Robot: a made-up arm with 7 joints. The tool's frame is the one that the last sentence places.
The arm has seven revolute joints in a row. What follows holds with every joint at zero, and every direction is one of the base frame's.
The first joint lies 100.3 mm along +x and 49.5 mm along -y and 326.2 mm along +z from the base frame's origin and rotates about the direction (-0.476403, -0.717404, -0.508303).
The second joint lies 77.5 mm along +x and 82.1 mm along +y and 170 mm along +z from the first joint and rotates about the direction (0.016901, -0.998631, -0.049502).
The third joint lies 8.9 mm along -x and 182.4 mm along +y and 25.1 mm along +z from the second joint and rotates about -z.
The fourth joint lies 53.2 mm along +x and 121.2 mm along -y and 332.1 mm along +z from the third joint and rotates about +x.
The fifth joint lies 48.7 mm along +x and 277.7 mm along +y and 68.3 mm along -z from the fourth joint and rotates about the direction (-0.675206, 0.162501, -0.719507).
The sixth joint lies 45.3 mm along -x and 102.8 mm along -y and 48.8 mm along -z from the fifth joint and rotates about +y.
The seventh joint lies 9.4 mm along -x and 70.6 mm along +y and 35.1 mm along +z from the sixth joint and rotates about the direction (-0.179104, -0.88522, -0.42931).
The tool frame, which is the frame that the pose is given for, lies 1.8 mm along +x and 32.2 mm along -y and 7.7 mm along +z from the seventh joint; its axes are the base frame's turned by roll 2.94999, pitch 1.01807 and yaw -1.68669 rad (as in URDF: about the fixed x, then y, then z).
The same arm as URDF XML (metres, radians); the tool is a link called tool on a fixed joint. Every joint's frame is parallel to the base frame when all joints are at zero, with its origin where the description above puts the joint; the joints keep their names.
<robot name="arm">
  <link name="base"/>
  <link name="link1"/>
  <link name="link2"/>
  <link name="link3"/>
  <link name="link4"/>
  <link name="link5"/>
  <link name="link6"/>
  <link name="link7"/>
  <link name="tool"/>
  <joint name="joint 1" type="continuous">
    <parent link="base"/>
    <child link="link1"/>
    <origin xyz="0.1003 -0.0495 0.3262" rpy="0 0 0"/>
    <axis xyz="-0.476403 -0.717404 -0.508303"/>
  </joint>
  <joint name="joint 2" type="continuous">
    <parent link="link1"/>
    <child link="link2"/>
    <origin xyz="0.0775 0.0821 0.17" rpy="0 0 0"/>
    <axis xyz="0.016901 -0.998631 -0.049502"/>
  </joint>
  <joint name="joint 3" type="continuous">
    <parent link="link2"/>
    <child link="link3"/>
    <origin xyz="-0.0089 0.1824 0.0251" rpy="0 0 0"/>
    <axis xyz="0 0 -1"/>
  </joint>
  <joint name="joint 4" type="continuous">
    <parent link="link3"/>
    <child link="link4"/>
    <origin xyz="0.0532 -0.1212 0.3321" rpy="0 0 0"/>
    <axis xyz="1 0 0"/>
  </joint>
  <joint name="joint 5" type="continuous">
    <parent link="link4"/>
    <child link="link5"/>
    <origin xyz="0.0487 0.2777 -0.0683" rpy="0 0 0"/>
    <axis xyz="-0.675206 0.162501 -0.719507"/>
  </joint>
  <joint name="joint 6" type="continuous">
    <parent link="link5"/>
    <child link="link6"/>
    <origin xyz="-0.0453 -0.1028 -0.0488" rpy="0 0 0"/>
    <axis xyz="0 1 0"/>
  </joint>
  <joint name="joint 7" type="continuous">
    <parent link="link6"/>
    <child link="link7"/>
    <origin xyz="-0.0094 0.0706 0.0351" rpy="0 0 0"/>
    <axis xyz="-0.179104 -0.88522 -0.42931"/>
  </joint>
  <joint name="tool_joint" type="fixed">
    <parent link="link7"/>
    <child link="tool"/>
    <origin xyz="0.0018 -0.0322 0.0077" rpy="2.95 1.0181 -1.6867"/>
  </joint>
</robot>

